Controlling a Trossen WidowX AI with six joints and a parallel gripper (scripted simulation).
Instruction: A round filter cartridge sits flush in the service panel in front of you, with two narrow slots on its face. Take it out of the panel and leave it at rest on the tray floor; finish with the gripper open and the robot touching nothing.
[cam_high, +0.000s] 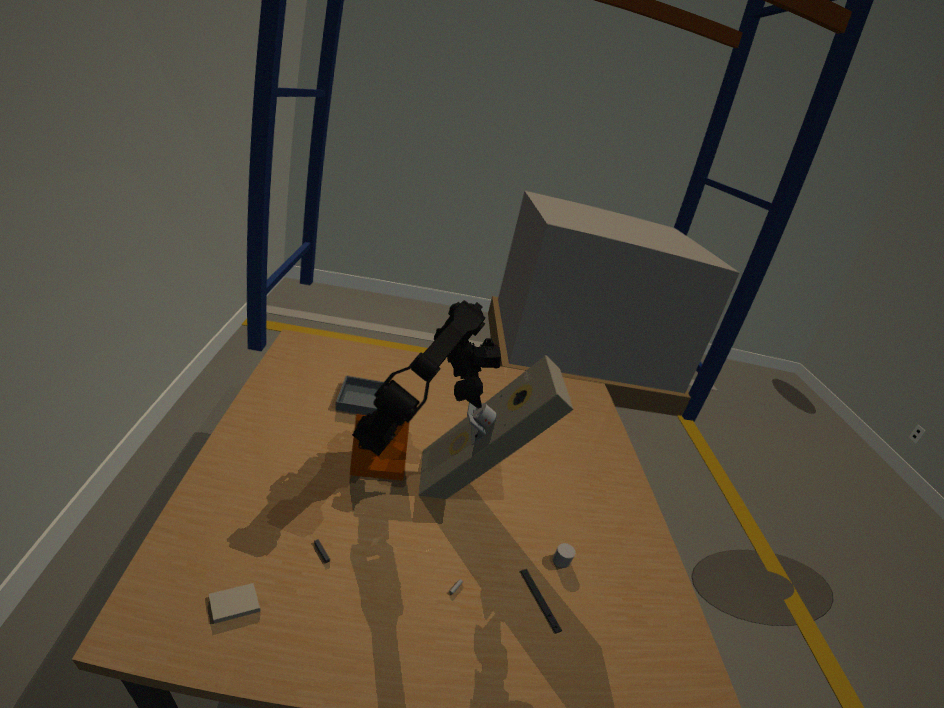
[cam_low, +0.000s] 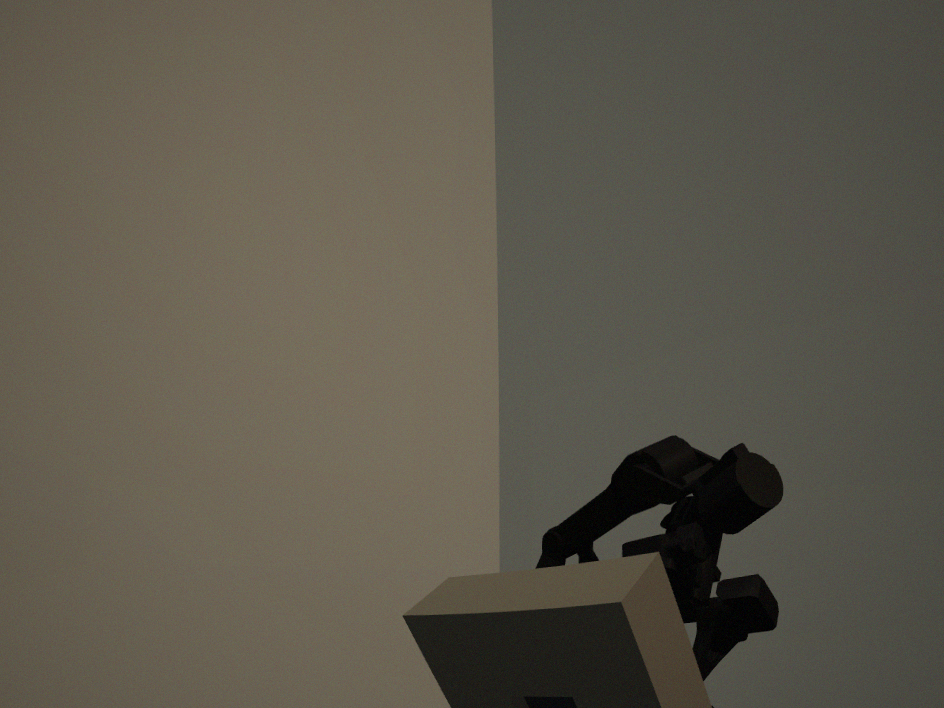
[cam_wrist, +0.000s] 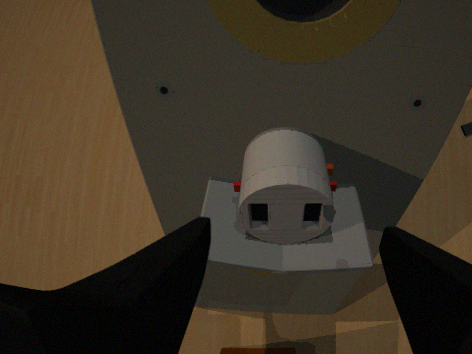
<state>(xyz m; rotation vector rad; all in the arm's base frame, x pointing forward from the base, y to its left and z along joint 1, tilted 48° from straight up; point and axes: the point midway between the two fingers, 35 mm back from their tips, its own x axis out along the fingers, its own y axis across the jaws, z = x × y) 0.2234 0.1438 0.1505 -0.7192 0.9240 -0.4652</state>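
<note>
The grey filter cartridge is 4 cm below my gripper tip and 2 cm ahead of it. From my gripper tip the other things lie so: short dark bar: 33 cm behind, 29 cm to the right, 26 cm below; tiny light piece: 36 cm to the right, 26 cm below, 3 cm behind; grey tray: 30 cm to the left, 29 cm behind, 25 cm below.
</note>
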